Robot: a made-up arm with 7 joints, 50 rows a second.
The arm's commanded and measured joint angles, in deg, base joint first. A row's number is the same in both.
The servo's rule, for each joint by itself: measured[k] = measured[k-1] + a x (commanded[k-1-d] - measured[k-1]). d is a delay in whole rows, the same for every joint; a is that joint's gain. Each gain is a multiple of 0.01, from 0.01 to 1. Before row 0 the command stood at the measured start. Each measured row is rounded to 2 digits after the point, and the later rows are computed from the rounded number. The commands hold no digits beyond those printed.
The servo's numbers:
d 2
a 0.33 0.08 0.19 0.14 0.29 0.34 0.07
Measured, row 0:
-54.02, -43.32, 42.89, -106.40, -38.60, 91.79, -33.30
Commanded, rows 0 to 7:
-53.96, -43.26, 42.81, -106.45, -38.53, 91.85, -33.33
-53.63, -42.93, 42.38, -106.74, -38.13, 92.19, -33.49
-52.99, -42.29, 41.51, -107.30, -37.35, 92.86, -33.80
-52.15, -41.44, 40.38, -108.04, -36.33, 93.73, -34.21
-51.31, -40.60, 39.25, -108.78, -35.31, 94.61, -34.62
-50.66, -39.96, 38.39, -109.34, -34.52, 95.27, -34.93
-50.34, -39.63, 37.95, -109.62, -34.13, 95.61, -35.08
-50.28, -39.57, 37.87, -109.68, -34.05, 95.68, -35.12
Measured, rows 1 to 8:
-54.02, -43.32, 42.89, -106.40, -38.60, 91.79, -33.30
-54.02, -43.32, 42.89, -106.40, -38.60, 91.79, -33.30
-54.00, -43.32, 42.87, -106.41, -38.58, 91.81, -33.30
-53.88, -43.29, 42.78, -106.46, -38.45, 91.94, -33.31
-53.59, -43.21, 42.54, -106.58, -38.13, 92.25, -33.34
-53.11, -43.07, 42.13, -106.78, -37.61, 92.75, -33.40
-52.52, -42.87, 41.58, -107.06, -36.94, 93.38, -33.49
-51.91, -42.64, 40.97, -107.38, -36.24, 94.02, -33.59

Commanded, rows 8 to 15:
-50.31, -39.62, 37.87, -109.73, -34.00, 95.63, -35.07
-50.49, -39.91, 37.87, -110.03, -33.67, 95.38, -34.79
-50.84, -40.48, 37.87, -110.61, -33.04, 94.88, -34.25
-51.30, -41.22, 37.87, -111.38, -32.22, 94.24, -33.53
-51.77, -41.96, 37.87, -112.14, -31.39, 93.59, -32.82
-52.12, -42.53, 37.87, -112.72, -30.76, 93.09, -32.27
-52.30, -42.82, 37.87, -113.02, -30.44, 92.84, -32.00
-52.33, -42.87, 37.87, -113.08, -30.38, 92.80, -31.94
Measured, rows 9 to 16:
-51.39, -42.40, 40.40, -107.69, -35.63, 94.56, -33.69
-51.02, -42.17, 39.92, -107.97, -35.17, 94.94, -33.79
-50.79, -41.97, 39.53, -108.22, -34.83, 95.17, -33.88
-50.69, -41.81, 39.21, -108.47, -34.49, 95.24, -33.94
-50.74, -41.70, 38.96, -108.77, -34.07, 95.12, -33.96
-50.92, -41.66, 38.75, -109.14, -33.53, 94.82, -33.93
-51.20, -41.68, 38.58, -109.56, -32.91, 94.40, -33.85
-51.50, -41.75, 38.45, -110.00, -32.29, 93.95, -33.74

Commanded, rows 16 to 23:
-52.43, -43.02, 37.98, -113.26, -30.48, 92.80, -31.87
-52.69, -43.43, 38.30, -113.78, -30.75, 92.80, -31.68
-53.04, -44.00, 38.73, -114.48, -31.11, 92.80, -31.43
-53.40, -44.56, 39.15, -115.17, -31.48, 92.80, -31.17
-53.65, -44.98, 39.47, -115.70, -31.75, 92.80, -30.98
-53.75, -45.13, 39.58, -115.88, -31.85, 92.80, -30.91
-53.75, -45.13, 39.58, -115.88, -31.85, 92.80, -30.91
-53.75, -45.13, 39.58, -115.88, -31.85, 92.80, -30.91
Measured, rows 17 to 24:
-51.76, -41.84, 38.34, -110.42, -31.75, 93.57, -33.62
-51.95, -41.92, 38.25, -110.79, -31.35, 93.31, -33.50
-52.11, -42.01, 38.20, -111.14, -31.10, 93.14, -33.39
-52.30, -42.12, 38.22, -111.51, -31.00, 93.02, -33.27
-52.54, -42.27, 38.32, -111.93, -31.03, 92.95, -33.14
-52.82, -42.45, 38.48, -112.38, -31.16, 92.90, -33.00
-53.09, -42.65, 38.67, -112.84, -31.33, 92.87, -32.86
-53.31, -42.85, 38.84, -113.27, -31.48, 92.85, -32.72

